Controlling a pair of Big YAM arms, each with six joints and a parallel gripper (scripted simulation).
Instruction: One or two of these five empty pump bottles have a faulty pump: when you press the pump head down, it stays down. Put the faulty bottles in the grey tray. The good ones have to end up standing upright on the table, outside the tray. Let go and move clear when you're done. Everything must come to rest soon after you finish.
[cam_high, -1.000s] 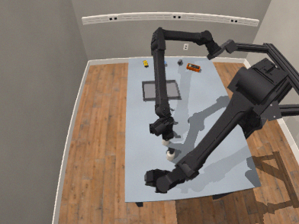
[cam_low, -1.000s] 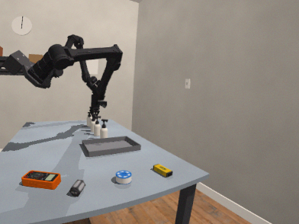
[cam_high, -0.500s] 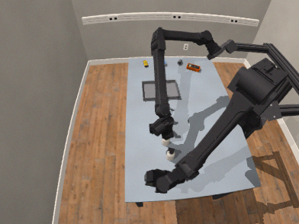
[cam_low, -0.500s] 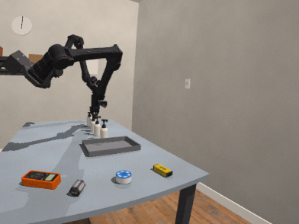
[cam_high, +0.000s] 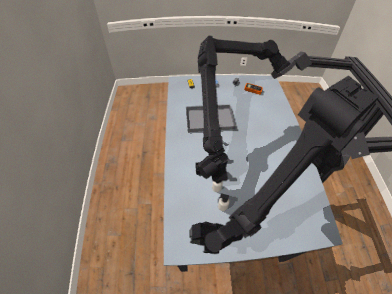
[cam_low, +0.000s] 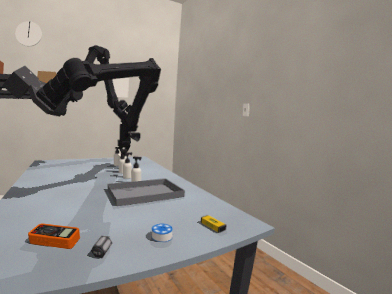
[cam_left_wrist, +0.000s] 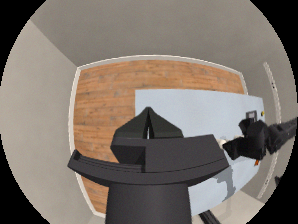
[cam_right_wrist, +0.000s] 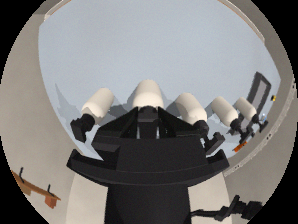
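The grey tray is 30 mm behind my right hand, 490 mm to the right of it and 80 mm below it. Round my right hand: blue-and-white roll: 110 mm behind, 850 mm to the right, 80 mm below; then yellow tool: 60 mm ahead, 870 mm to the right, 80 mm below; then orange multimeter: 400 mm behind, 770 mm to the right, 80 mm below.
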